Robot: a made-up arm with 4 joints.
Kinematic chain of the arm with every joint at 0, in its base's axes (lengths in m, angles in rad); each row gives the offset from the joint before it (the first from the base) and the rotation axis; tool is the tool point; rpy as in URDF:
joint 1: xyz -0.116 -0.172 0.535 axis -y
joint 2: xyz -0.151 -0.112 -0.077 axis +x
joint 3: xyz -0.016 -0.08 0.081 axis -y
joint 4: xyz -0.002 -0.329 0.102 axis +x
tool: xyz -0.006 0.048 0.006 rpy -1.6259 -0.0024 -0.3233
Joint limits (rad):
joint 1: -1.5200..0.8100
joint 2: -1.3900..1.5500
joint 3: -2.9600..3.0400
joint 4: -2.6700..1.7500
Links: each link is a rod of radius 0.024 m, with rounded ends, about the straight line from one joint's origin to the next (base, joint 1, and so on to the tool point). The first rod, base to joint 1, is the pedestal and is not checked.
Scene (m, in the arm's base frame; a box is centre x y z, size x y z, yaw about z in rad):
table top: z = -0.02
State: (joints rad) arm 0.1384 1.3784 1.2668 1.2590
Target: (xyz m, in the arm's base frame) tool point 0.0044 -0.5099 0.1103
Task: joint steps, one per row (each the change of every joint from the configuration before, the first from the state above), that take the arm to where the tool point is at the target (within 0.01 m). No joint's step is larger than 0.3 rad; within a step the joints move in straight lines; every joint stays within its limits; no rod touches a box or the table.
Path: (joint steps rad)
1: 0.1343 -0.1127 0.2766 -0.1157
2: 0.1343 -0.1126 0.2766 -0.1157
3: 0.1344 -0.1127 0.2765 -0.1157
4: 0.1343 -0.1127 0.2766 -0.1157
5: 0.1343 -0.1126 0.2766 -0.1157

